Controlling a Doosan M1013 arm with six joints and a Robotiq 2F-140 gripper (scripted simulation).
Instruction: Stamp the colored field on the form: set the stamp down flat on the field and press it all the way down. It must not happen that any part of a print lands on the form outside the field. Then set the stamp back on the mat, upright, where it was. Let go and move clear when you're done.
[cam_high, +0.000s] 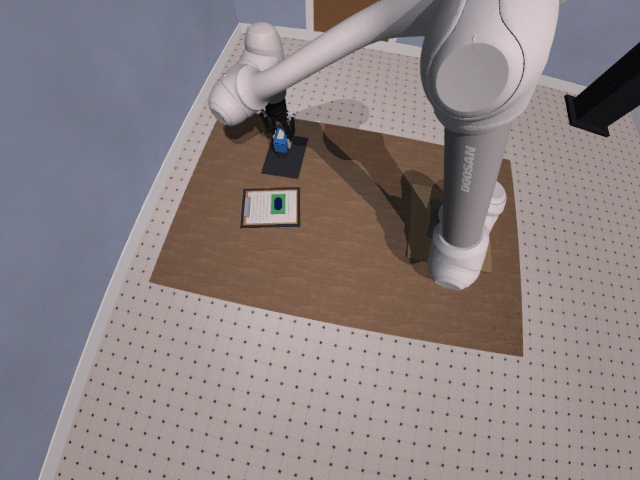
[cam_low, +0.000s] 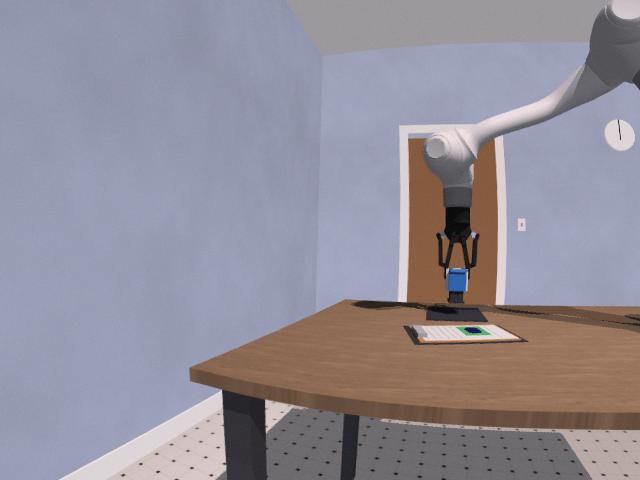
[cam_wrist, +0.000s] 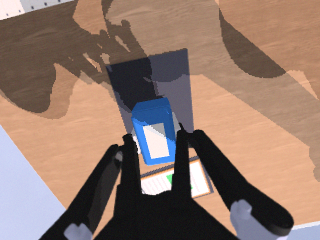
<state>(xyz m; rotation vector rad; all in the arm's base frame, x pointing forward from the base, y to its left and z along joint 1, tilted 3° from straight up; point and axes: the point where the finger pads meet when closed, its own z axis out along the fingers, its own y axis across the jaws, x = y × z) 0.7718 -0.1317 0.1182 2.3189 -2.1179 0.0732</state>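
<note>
My hand is 100 mm above the dark mat. Round my hand: clipboard form: 10 mm behind, 270 mm to the left, 100 mm below; then blue stamp: 20 mm below.
</note>
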